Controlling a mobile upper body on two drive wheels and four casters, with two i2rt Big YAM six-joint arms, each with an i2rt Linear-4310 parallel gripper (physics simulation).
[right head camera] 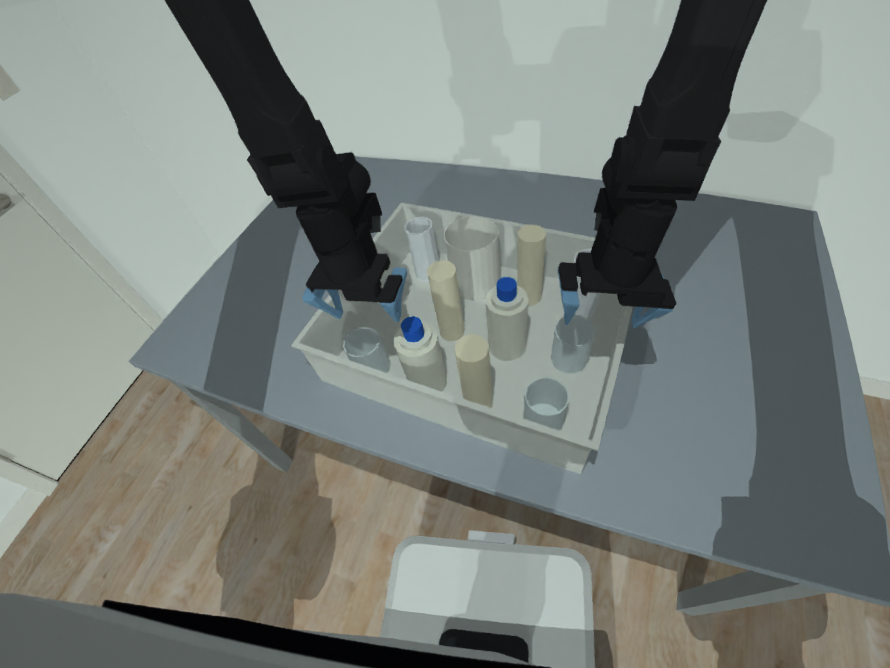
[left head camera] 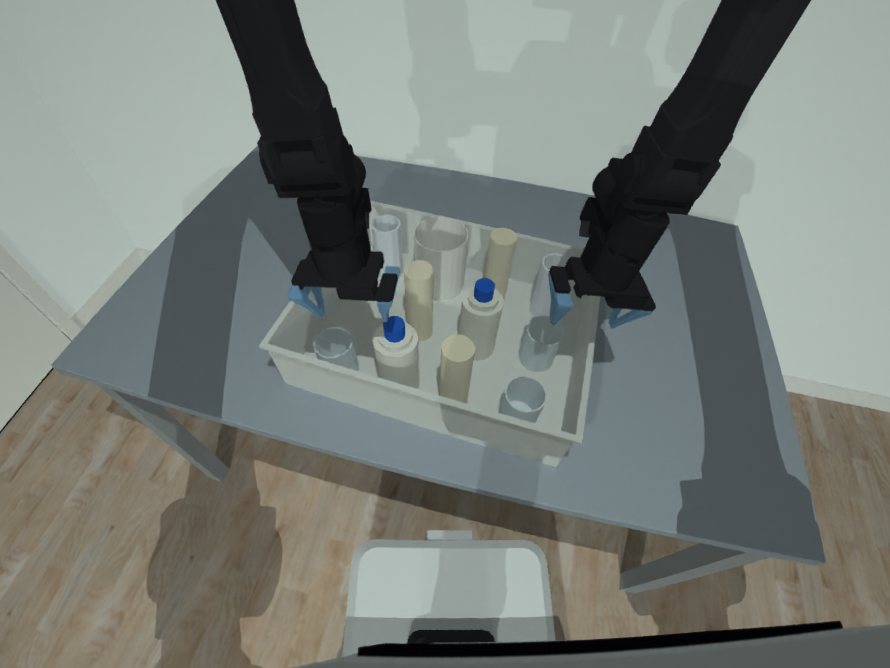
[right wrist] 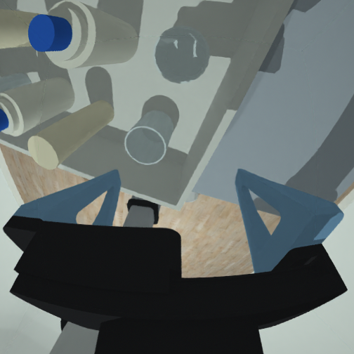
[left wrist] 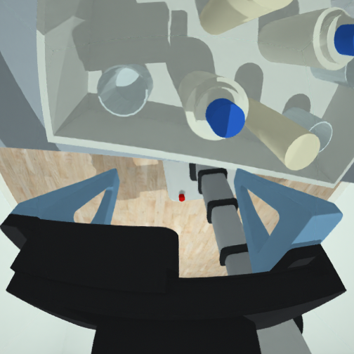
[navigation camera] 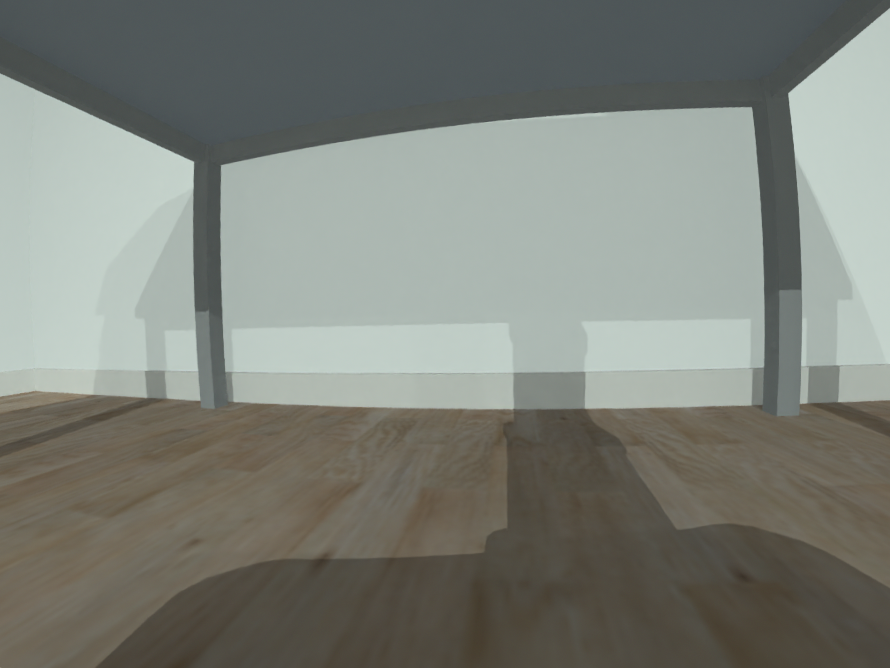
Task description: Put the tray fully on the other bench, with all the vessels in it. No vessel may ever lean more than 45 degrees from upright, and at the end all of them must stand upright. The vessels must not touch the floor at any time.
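Frame: origin at the left arm's base, x right, y back, z down, level; centimetres.
Where they show: left gripper, between the fingertips: [right head camera: 369, 317] [left head camera: 354, 317]; right gripper, between the fingertips: [right head camera: 599, 323] [left head camera: 581, 323].
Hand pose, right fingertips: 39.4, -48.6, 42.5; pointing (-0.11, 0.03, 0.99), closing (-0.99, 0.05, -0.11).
Note:
Each offset is from my right fingertips to the centre of the thing, as dx, dy, dz. Level surfaces: height alone.
The pale tray @[-19.4, -13.8, +15.8] [left head camera: 402, 406] [right head camera: 431, 408] [left wrist: 65, 85] stands on a grey bench @[dz +22.3] [left head camera: 647, 431] [right head camera: 682, 431]. In it stand upright two blue-capped bottles @[-28.5, -2.5, +13.1] [left head camera: 397, 363] @[-13.5, -11.5, +13.1] [left head camera: 480, 329], several beige cylinders @[-25.1, -14.9, +13.1] [left head camera: 419, 302] @[-18.4, +1.8, +13.1] [left head camera: 456, 370], a wide beaker @[-21.1, -28.9, +14.7] [left head camera: 440, 262] and several clear glasses @[-40.2, -5.2, +17.5] [left head camera: 335, 348] @[-6.6, +4.7, +17.5] [left head camera: 523, 399]. My left gripper [left head camera: 353, 317] [right head camera: 368, 317] [left wrist: 176, 174] is open above the tray's left part. My right gripper [left head camera: 583, 323] [right head camera: 602, 323] [right wrist: 177, 175] is open above the right wall, one finger over the inside, one outside. Their exact height is unclear. The other bench does not show.
A pale wall [left head camera: 503, 129] stands behind the bench. My white base [left head camera: 449, 575] [right head camera: 492, 575] is at the bench's front. A door [right head camera: 57, 345] is at the left. The navigation camera shows the bench's underside [navigation camera: 431, 57] and two legs [navigation camera: 208, 287] [navigation camera: 780, 251].

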